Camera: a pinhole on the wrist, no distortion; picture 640 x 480 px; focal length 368.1 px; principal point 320.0 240.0 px. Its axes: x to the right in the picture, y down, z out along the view. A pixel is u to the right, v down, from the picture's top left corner.
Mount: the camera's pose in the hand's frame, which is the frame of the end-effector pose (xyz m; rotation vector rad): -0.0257 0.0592 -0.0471 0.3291 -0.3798 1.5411
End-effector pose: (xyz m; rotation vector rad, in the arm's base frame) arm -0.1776 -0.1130 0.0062 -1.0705 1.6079 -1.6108
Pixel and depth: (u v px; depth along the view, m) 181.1 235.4 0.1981
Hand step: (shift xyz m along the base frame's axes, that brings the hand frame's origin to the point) 0.1105 -0.0166 0.0836
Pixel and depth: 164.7 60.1 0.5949
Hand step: 0.2667 -0.3754 0.4278
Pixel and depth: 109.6 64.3 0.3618
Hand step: 0.1352 -0.1938 0.2866
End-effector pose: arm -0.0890 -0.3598 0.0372 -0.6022 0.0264 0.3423
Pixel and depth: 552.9 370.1 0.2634
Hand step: -0.1709 0.1787 0.1779
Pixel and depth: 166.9 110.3 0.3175
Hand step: 0.1233 -0.0264 0.2522
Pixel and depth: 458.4 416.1 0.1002
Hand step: -0.0930 0.0469 0.0300
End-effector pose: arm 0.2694 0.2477 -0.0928 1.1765 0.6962 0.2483
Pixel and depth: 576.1 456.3 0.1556
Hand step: 0.0058 -0.1340 0.1545
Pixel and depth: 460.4 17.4 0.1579
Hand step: 0.1335 -0.0437 0.0415
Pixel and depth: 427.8 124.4 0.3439
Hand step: 0.2450 -0.1984 0.0367
